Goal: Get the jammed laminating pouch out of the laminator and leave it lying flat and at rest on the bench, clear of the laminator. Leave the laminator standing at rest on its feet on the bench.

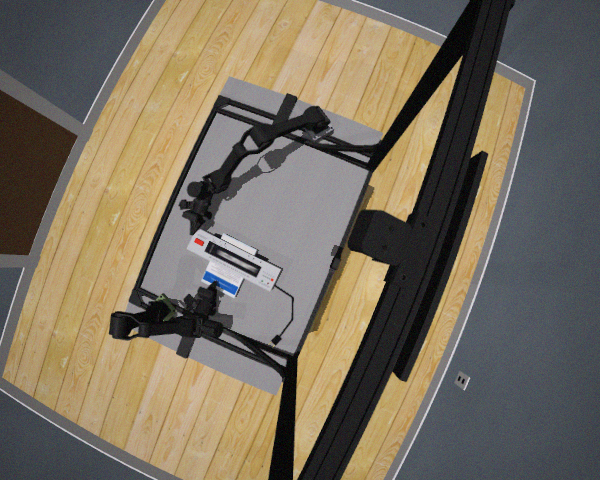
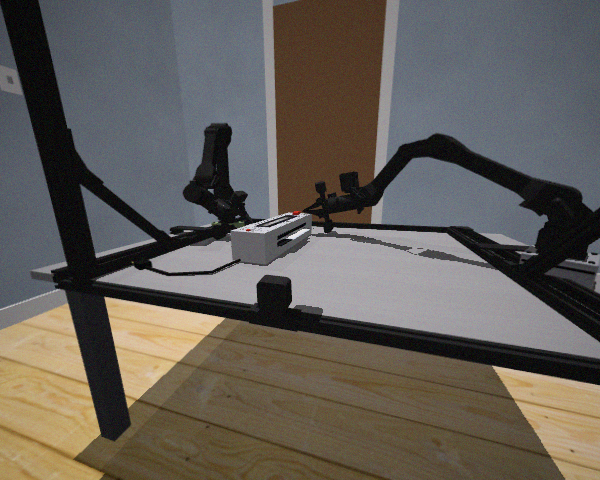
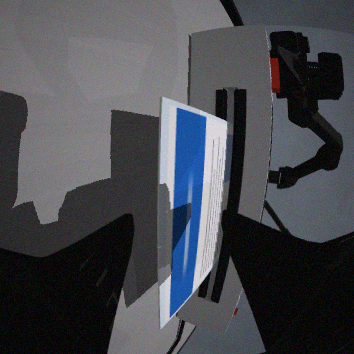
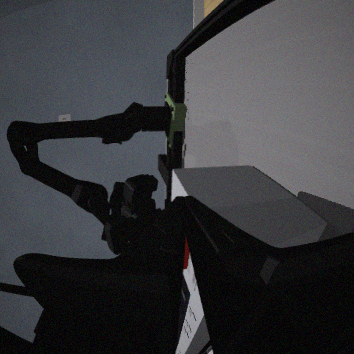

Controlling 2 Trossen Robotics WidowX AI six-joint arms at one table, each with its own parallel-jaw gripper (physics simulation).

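Frame: origin at the left arm's base, x left, y ahead, z down, level; centimetres.
Where they show: left gripper, between the fingertips: (image 1: pixel 215 284) (image 3: pixel 177 219); right gripper, between the fingertips: (image 1: pixel 191 235) (image 2: pixel 302 211) (image 3: pixel 274 47) (image 4: pixel 183 203); left arm's base, origin of its link: (image 1: pixel 161 310) (image 4: pixel 167 118); right arm's base, origin of its link: (image 1: pixel 317 125) (image 2: pixel 560 253).
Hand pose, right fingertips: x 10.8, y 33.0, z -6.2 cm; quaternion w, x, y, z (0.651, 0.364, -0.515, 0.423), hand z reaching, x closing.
Observation:
Each offset is from my right fingertips to the top centre of the thing. "spot": to the spot under its first point. Level surfaces: height alone.
The white laminator (image 1: pixel 265 273) (image 2: pixel 255 240) (image 3: pixel 232 63) (image 4: pixel 246 200) stands on the grey bench @(dz +8.7 cm) (image 1: pixel 298 200) (image 2: pixel 393 276). The pouch @(spot: dx -21.5, dy -5.1, dz +4.8 cm) (image 1: pixel 222 282) (image 3: pixel 187 211), white with a blue band, sticks out of its slot on the side facing my left arm. My left gripper (image 1: pixel 211 289) (image 2: pixel 233 220) (image 3: pixel 177 219) is open, and its fingers straddle the pouch's free edge. My right gripper (image 1: pixel 195 224) (image 2: pixel 312 208) (image 4: pixel 183 203) is shut and empty. It rests against the laminator's end by the red button @(dx -4.3, dy +0.3, dz -0.2 cm) (image 1: pixel 199 242) (image 3: pixel 274 74).
The laminator's black power cord @(spot: dx -49.6, dy +6.3, dz +8.0 cm) (image 1: pixel 289 310) (image 2: pixel 189 272) runs over the bench to a plug @(dx -53.4, dy -7.1, dz +7.3 cm) (image 1: pixel 275 340). A black frame rail (image 1: pixel 203 138) (image 2: pixel 393 333) edges the bench, with a small black block (image 2: pixel 274 292) on the near rail. A black gantry (image 1: pixel 441 190) crosses overhead.

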